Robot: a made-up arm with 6 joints. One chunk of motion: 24 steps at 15 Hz.
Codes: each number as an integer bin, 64 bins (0 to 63) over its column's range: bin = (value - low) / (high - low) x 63, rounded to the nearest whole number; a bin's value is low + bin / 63 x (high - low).
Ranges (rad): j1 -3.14..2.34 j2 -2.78..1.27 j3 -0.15..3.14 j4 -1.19..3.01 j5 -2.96..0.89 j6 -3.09..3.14
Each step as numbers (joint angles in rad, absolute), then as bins.
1 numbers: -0.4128 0.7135 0.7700 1.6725 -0.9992 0.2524
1 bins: 31 54 18 43 32 34
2 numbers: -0.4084 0.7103 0.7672 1.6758 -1.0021 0.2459
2 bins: 31 54 18 43 32 34
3 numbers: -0.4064 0.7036 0.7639 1.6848 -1.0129 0.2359
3 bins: 31 54 18 43 32 34
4 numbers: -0.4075 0.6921 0.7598 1.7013 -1.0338 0.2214
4 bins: 31 54 17 43 32 33
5 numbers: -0.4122 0.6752 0.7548 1.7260 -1.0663 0.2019
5 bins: 31 54 17 44 31 33
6 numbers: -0.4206 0.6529 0.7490 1.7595 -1.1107 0.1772
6 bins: 31 53 17 44 30 33
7 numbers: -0.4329 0.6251 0.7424 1.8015 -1.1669 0.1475
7 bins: 31 53 17 45 29 33
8 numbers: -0.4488 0.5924 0.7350 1.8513 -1.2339 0.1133
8 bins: 31 52 17 46 28 32
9 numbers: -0.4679 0.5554 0.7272 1.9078 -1.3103 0.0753
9 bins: 31 52 17 46 27 32
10 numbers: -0.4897 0.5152 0.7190 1.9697 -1.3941 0.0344
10 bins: 30 51 17 47 26 32
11 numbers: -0.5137 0.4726 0.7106 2.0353 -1.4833 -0.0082
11 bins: 30 51 16 48 24 31
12 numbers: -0.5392 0.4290 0.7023 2.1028 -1.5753 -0.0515
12 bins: 30 50 16 49 23 31
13 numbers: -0.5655 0.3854 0.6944 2.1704 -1.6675 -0.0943
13 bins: 30 49 16 50 21 30
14 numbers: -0.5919 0.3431 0.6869 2.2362 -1.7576 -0.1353
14 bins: 29 49 16 51 20 30
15 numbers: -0.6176 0.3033 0.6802 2.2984 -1.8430 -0.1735
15 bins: 29 48 16 52 18 29
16 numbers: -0.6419 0.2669 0.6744 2.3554 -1.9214 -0.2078
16 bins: 29 47 16 53 17 29
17 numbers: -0.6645 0.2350 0.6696 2.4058 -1.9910 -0.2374
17 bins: 28 47 16 54 16 29
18 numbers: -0.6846 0.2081 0.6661 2.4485 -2.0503 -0.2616
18 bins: 28 46 16 55 15 29
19 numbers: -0.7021 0.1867 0.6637 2.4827 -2.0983 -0.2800
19 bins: 28 46 16 55 14 28
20 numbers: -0.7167 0.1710 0.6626 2.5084 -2.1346 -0.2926
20 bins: 28 46 16 55 14 28
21 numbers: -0.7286 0.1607 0.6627 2.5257 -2.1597 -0.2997
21 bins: 28 46 16 56 13 28
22 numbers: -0.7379 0.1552 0.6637 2.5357 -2.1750 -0.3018
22 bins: 28 46 16 56 13 28
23 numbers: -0.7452 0.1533 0.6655 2.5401 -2.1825 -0.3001
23 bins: 28 46 16 56 13 28
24 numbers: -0.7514 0.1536 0.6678 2.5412 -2.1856 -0.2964
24 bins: 27 46 16 56 13 28
